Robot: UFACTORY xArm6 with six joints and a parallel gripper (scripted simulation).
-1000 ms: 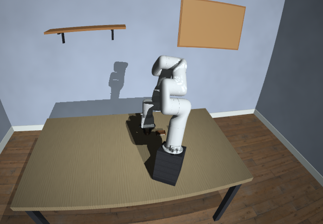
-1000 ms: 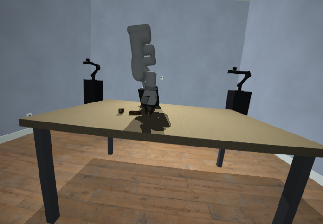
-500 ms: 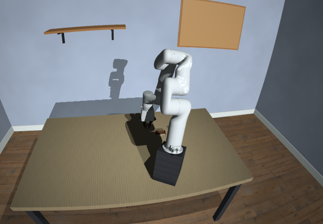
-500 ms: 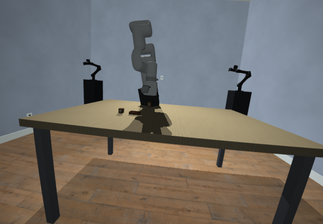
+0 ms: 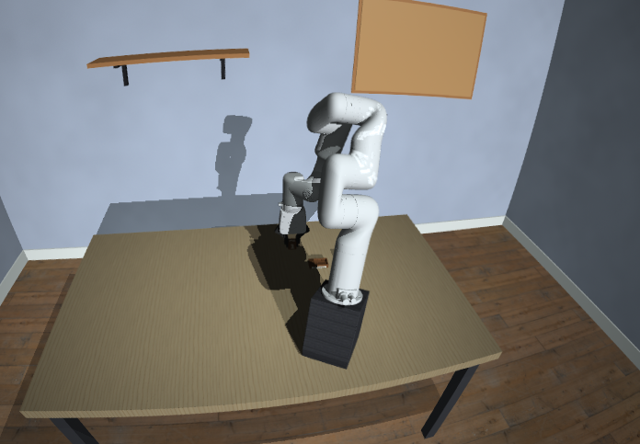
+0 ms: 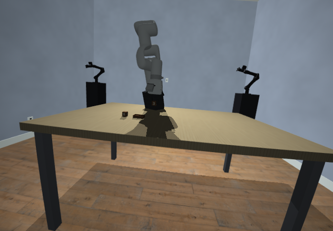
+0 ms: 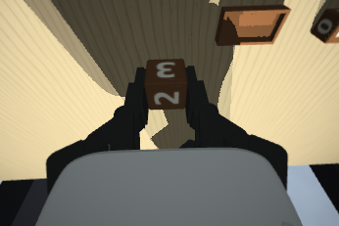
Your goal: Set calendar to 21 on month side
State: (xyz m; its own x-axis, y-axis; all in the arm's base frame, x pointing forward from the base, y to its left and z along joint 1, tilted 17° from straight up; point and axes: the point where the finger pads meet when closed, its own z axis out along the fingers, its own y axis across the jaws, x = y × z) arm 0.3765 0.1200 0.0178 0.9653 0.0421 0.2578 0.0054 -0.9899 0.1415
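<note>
The brown wooden tray is 110 mm to the right of my hand and 120 mm below it.
</note>
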